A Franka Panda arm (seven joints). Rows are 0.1 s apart.
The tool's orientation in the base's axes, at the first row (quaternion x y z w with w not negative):
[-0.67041, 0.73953, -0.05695, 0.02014]
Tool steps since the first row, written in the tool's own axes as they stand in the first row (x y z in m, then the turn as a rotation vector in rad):
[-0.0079, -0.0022, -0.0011, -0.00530, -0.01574, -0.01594]
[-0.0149, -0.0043, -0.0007, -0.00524, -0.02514, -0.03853]
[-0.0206, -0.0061, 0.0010, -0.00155, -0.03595, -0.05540]
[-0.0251, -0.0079, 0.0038, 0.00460, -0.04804, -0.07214]
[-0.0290, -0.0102, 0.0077, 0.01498, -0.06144, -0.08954]
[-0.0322, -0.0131, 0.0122, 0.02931, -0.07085, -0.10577]
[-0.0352, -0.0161, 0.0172, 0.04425, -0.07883, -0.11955]
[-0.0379, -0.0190, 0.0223, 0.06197, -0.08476, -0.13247]
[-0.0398, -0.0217, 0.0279, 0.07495, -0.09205, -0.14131]
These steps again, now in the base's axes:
[0.0029, 0.0077, 0.0010, 0.01441, 0.00469, 0.01733]
[0.0057, 0.0144, 0.0005, 0.02131, 0.00503, 0.04080]
[0.0082, 0.0198, -0.0013, 0.02984, 0.00131, 0.05892]
[0.0107, 0.0240, -0.0041, 0.03941, -0.00499, 0.07717]
[0.0138, 0.0274, -0.0079, 0.04977, -0.01558, 0.09642]
[0.0175, 0.0301, -0.0122, 0.05592, -0.02978, 0.11424]
[0.0213, 0.0325, -0.0169, 0.06086, -0.04460, 0.12951]
[0.0250, 0.0346, -0.0218, 0.06357, -0.06203, 0.14382]
[0.0284, 0.0359, -0.0271, 0.06855, -0.07511, 0.15401]

